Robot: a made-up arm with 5 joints. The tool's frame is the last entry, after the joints.
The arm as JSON. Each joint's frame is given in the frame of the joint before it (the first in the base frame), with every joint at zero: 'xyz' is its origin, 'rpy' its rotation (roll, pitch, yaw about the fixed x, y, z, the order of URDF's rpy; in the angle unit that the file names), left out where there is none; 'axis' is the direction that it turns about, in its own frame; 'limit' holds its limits. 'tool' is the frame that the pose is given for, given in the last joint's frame.
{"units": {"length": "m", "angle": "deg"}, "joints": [
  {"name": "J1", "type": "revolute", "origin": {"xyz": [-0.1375, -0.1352, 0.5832], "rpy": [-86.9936, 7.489, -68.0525]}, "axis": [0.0, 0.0, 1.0], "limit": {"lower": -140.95, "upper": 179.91}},
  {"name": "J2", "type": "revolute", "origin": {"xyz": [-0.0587, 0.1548, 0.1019], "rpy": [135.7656, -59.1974, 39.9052]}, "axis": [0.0, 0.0, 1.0], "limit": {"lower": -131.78, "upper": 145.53}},
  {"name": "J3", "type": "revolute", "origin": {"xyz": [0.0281, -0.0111, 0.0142], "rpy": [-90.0, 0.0, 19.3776]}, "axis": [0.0, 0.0, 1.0], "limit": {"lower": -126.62, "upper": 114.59}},
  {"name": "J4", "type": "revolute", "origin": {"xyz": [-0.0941, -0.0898, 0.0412], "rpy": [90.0, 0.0, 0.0]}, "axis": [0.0, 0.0, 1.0], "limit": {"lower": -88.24, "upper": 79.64}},
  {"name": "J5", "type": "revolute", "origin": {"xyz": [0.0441, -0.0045, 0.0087], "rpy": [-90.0, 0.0, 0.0]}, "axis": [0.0, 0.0, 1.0], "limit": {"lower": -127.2, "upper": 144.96}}
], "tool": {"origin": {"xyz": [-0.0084, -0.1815, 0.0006], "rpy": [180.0, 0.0, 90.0]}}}
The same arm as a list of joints. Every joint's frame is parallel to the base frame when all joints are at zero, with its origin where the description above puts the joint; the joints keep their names.
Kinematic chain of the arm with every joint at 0, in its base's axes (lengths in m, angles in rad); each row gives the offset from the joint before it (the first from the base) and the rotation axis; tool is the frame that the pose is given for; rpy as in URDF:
J1: xyz -0.1375 -0.1352 0.5832 axis 0.928805 0.366902 0.052
J2: xyz 0.0729 0.1131 -0.1403 axis -y
J3: xyz 0.0228 -0.0142 -0.0198 axis +z
J4: xyz -0.0941 -0.0898 0.0412 axis -y
J5: xyz 0.0441 -0.0087 -0.0045 axis +z
tool: xyz -0.0084 -0.1815 0.0006 rpy -3.1416 0 1.5708
Joint limits (rad, base to tool): -2.46..3.14 -2.3..2.54 -2.2099..2 -1.5401..1.39 -2.2201..2.53

